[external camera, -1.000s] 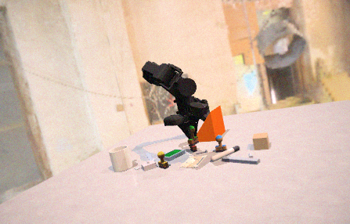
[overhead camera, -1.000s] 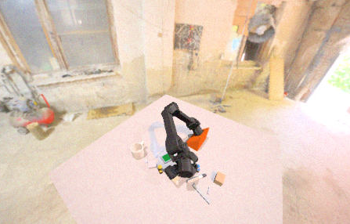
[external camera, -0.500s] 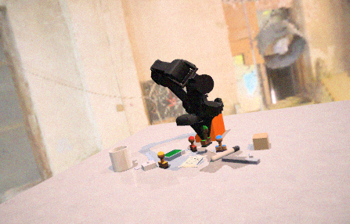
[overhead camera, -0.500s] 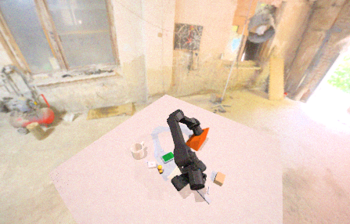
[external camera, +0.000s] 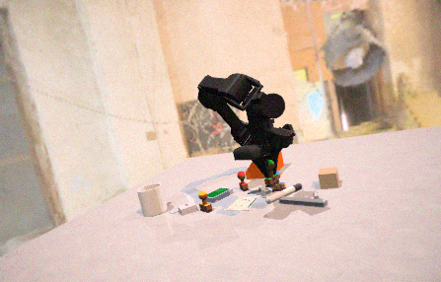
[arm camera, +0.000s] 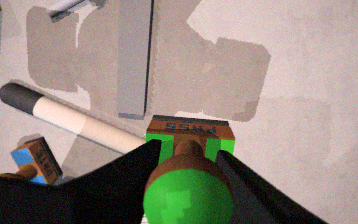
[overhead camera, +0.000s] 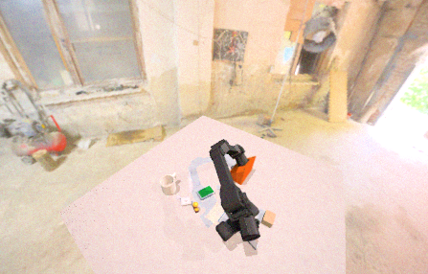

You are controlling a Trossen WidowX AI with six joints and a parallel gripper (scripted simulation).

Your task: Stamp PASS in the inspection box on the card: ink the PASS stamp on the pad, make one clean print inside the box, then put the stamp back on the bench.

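My gripper tip is 9 cm above the grey bar, 6 cm to the right of it and 4 cm past it. From my gripper tip the other things lie so: white card: 12 cm to the right, 9 cm below, 4 cm behind; marker: 11 cm behind, 8 cm below; green stamp: right at my gripper tip.
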